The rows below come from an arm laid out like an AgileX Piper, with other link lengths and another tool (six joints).
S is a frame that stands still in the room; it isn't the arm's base.
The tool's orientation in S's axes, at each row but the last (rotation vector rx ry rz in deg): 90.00 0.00 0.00; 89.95 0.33 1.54; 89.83 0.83 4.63; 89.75 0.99 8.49
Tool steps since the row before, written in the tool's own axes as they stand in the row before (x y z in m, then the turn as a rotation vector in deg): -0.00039 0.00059 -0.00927 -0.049 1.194 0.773; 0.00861 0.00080 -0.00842 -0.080 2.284 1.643; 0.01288 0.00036 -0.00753 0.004 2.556 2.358; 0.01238 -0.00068 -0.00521 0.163 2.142 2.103
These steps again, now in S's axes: -0.00039 0.00927 0.00059 -0.049 -0.773 1.194; 0.00842 0.00860 0.00091 -0.077 -1.643 2.284; 0.01237 0.00830 0.00088 0.039 -2.351 2.562; 0.01178 0.00648 0.00032 0.204 -2.080 2.161
